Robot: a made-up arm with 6 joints.
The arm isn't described. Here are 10 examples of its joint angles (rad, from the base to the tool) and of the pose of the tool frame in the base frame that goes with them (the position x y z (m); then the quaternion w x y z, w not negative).
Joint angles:
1: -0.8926 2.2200 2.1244 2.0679 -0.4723 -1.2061
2: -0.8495 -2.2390 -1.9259 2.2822 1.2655 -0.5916
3: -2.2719 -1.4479 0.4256 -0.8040 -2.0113 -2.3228
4: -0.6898 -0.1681 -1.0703 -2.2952 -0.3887 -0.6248
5: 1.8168 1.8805 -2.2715 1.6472 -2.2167 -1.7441
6: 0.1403 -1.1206 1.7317 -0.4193 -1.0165 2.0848
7: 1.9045 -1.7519 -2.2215 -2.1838 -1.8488 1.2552
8: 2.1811 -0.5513 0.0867 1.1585 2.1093 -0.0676
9: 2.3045 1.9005 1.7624 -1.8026 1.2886 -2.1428
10: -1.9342 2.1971 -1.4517 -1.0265 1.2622 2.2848
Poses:
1: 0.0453 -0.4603 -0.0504 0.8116 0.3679 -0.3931 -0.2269
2: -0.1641 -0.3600 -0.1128 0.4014 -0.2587 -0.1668 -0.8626
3: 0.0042 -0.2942 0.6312 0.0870 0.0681 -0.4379 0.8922
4: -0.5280 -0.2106 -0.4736 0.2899 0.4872 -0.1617 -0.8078
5: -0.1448 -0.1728 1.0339 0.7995 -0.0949 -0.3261 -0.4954
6: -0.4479 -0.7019 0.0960 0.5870 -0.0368 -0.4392 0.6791
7: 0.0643 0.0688 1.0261 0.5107 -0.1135 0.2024 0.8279
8: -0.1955 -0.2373 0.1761 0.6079 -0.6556 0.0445 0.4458
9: 0.4466 0.2816 0.7732 0.3986 0.6264 -0.5743 0.3449
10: 0.1758 -0.3427 0.2343 0.6263 -0.7296 0.0722 0.2651
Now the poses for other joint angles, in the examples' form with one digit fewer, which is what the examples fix.
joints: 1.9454 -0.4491 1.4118 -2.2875 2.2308 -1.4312
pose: -0.093 0.331 0.374 0.799 0.048 -0.226 0.556
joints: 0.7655 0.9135 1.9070 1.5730 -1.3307 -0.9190
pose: -0.480 -0.519 0.195 0.535 0.349 0.102 -0.763
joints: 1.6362 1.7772 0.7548 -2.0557 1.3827 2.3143
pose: -0.165 -0.177 0.803 0.069 0.397 0.915 -0.004
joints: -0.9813 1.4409 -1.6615 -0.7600 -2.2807 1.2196
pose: -0.068 -0.565 -0.438 0.262 0.644 0.710 -0.115
